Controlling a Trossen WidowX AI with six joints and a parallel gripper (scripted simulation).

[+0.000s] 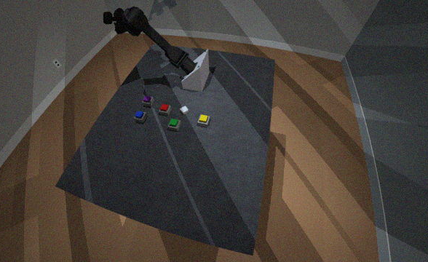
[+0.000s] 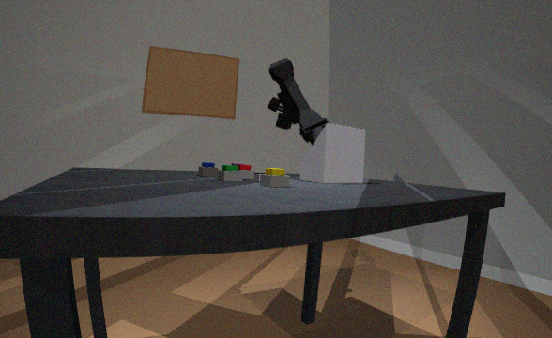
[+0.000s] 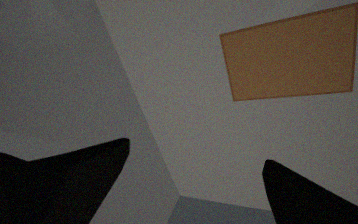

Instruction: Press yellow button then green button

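Right now the yellow button is 74 cm to the left of my gripper tip, 42 cm ahead of it and 27 cm below it. From my gripper tip the other things lie so: blue button: 48 cm ahead, 42 cm to the left, 27 cm below; red button: 53 cm to the left, 41 cm ahead, 27 cm below; purple button: 41 cm to the left, 38 cm ahead, 27 cm below.
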